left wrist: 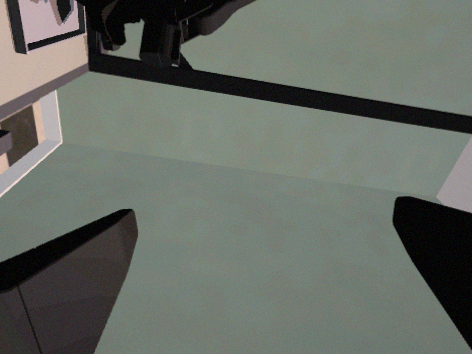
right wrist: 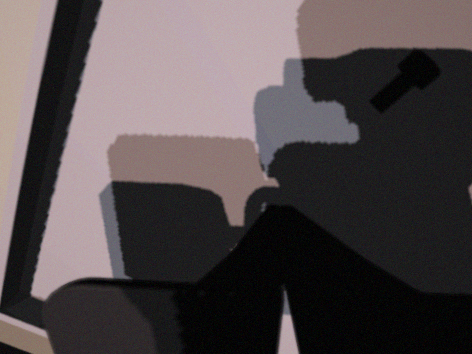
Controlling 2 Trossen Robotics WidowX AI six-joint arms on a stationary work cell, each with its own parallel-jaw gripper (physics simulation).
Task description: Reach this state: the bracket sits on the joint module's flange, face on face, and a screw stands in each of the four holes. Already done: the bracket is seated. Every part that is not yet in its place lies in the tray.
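Places are measured from the left arm's base along level axes (x ahead, y left, z up), in millimetres.
Where they show: left gripper, fingertip midpoint: (left wrist: 263, 215); right gripper, fingertip midpoint: (right wrist: 278, 216).
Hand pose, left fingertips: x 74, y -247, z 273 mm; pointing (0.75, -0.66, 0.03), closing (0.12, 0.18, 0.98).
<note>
Things, the pixels of their top centre, and the offset from my left fingertips. "spot": a spot on its surface instead.
- tray, surface spot: (right wrist: 45, 150) spot: dx +442, dy -352, dz -323 mm
- black screw, middle of its top: (right wrist: 411, 87) dx +432, dy -236, dz -314 mm
My left gripper (left wrist: 263, 215) is open and empty above a green surface. My right gripper (right wrist: 278, 216) is shut, its fingertips together low over the tray (right wrist: 45, 150), with no part visible between them. A black screw (right wrist: 419, 70) lies tilted in the tray, up and to the right of the fingertips in the right wrist view, inside a dark shadow. The fingers and shadows hide the tray floor below the tips. The joint module and the bracket do not show clearly in either view.
In the left wrist view, a dark-walled tray (left wrist: 18, 30) shows in part at the top left, beside dark robot arm parts (left wrist: 160, 42). A long black bar (left wrist: 280, 94) crosses the view. A pale-rimmed frame (left wrist: 51, 120) stands at the left edge.
</note>
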